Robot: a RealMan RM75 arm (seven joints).
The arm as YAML. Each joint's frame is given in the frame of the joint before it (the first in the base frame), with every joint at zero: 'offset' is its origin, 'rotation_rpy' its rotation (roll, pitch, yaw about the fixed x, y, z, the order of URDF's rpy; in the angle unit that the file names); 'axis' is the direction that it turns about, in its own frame. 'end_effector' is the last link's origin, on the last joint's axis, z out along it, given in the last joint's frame.
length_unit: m
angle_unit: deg
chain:
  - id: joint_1
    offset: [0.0, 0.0, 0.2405]
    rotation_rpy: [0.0, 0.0, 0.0]
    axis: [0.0, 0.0, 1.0]
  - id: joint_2
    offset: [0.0, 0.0, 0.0]
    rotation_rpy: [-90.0, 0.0, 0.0]
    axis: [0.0, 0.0, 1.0]
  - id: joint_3
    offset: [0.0, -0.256, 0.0]
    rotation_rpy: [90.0, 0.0, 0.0]
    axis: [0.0, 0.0, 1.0]
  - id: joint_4
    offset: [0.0, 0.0, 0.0]
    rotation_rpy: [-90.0, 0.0, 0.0]
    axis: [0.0, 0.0, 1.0]
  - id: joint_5
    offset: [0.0, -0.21, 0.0]
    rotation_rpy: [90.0, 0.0, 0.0]
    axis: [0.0, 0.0, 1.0]
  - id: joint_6
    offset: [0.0, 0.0, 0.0]
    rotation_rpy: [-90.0, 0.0, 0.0]
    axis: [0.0, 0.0, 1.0]
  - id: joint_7
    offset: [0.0, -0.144, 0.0]
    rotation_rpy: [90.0, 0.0, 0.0]
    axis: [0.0, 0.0, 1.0]
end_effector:
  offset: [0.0, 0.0, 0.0]
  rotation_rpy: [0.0, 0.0, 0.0]
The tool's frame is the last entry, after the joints.
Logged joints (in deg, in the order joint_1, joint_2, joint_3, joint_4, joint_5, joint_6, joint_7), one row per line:
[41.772 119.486 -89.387 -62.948 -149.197 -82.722 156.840]
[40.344 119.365 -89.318 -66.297 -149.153 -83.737 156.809]
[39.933 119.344 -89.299 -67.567 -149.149 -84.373 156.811]
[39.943 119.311 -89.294 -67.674 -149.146 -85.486 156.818]
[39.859 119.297 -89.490 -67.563 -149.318 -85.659 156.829]
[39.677 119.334 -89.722 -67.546 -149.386 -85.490 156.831]
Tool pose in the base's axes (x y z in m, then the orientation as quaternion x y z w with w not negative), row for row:
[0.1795 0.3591 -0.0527 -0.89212 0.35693 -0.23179 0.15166]
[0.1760 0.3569 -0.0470 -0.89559 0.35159 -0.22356 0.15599]
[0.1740 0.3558 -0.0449 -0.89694 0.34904 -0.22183 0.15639]
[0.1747 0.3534 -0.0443 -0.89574 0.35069 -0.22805 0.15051]
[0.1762 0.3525 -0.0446 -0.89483 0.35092 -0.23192 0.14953]
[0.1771 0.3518 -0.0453 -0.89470 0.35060 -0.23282 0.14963]
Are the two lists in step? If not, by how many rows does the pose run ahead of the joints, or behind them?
They are in step.
